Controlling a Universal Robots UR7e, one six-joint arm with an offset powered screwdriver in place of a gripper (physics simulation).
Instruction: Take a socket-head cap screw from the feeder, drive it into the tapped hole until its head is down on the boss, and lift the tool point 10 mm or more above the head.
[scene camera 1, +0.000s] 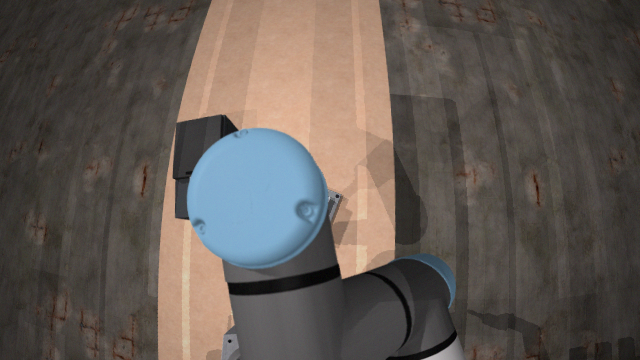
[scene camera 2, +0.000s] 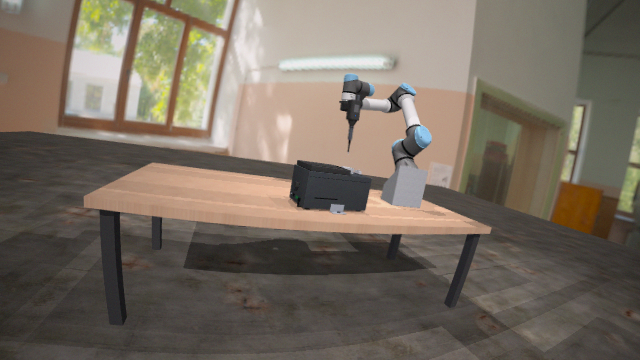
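The black screw feeder (scene camera 1: 199, 147) (scene camera 2: 330, 190) stands on the table. In the scene camera 1 view the wrist covers part of it. The screwdriver (scene camera 2: 348, 150) points down in the scene camera 2 view, with its tip well above the height of the feeder top. Whether a screw sits on the tip is too small to tell. In the scene camera 1 view the blue-capped wrist hides the screwdriver. A corner of the grey metal part (scene camera 1: 335, 202) shows at the right edge of the wrist. Its boss and tapped hole are hidden under the arm, and the feeder hides the part in the scene camera 2 view.
The wooden table (scene camera 1: 285, 65) (scene camera 2: 200, 187) carries everything. The robot's grey pedestal (scene camera 1: 229, 347) (scene camera 2: 407, 189) stands at the right end in the scene camera 2 view. A small light bracket (scene camera 2: 337, 208) sits at the foot of the feeder. The forearm (scene camera 1: 430, 350) (scene camera 2: 376, 105) reaches back toward the pedestal.
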